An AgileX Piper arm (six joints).
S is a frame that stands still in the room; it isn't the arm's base.
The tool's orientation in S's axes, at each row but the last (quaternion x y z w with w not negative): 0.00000 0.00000 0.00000 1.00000; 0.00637 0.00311 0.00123 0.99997; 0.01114 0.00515 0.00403 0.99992; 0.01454 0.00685 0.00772 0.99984; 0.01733 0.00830 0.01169 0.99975; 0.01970 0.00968 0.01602 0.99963; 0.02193 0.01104 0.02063 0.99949; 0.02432 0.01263 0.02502 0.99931; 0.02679 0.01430 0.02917 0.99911; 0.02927 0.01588 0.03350 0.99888; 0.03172 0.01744 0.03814 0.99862; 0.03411 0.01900 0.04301 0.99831
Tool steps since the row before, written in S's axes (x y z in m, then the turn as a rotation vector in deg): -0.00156 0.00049 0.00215 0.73 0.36 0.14; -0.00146 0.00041 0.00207 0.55 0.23 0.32; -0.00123 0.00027 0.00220 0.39 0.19 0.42; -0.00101 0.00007 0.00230 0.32 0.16 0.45; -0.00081 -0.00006 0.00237 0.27 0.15 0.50; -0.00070 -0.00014 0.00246 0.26 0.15 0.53; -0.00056 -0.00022 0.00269 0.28 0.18 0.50; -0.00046 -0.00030 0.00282 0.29 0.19 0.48; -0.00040 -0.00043 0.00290 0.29 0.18 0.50; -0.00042 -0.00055 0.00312 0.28 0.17 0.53; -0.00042 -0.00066 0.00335 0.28 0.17 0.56; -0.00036 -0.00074 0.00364 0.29 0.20 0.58
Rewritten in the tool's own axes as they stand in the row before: -0.00156 0.00049 0.00215 0.73 0.36 0.14; -0.00147 0.00044 0.00206 0.55 0.23 0.32; -0.00125 0.00033 0.00218 0.39 0.20 0.42; -0.00104 0.00015 0.00228 0.32 0.17 0.45; -0.00085 0.00004 0.00236 0.27 0.16 0.50; -0.00075 -0.00002 0.00245 0.25 0.16 0.53; -0.00063 -0.00008 0.00268 0.28 0.19 0.50; -0.00054 -0.00014 0.00282 0.29 0.20 0.48; -0.00050 -0.00025 0.00291 0.29 0.19 0.50; -0.00055 -0.00033 0.00313 0.27 0.18 0.53; -0.00058 -0.00041 0.00337 0.27 0.18 0.56; -0.00055 -0.00045 0.00366 0.29 0.21 0.58
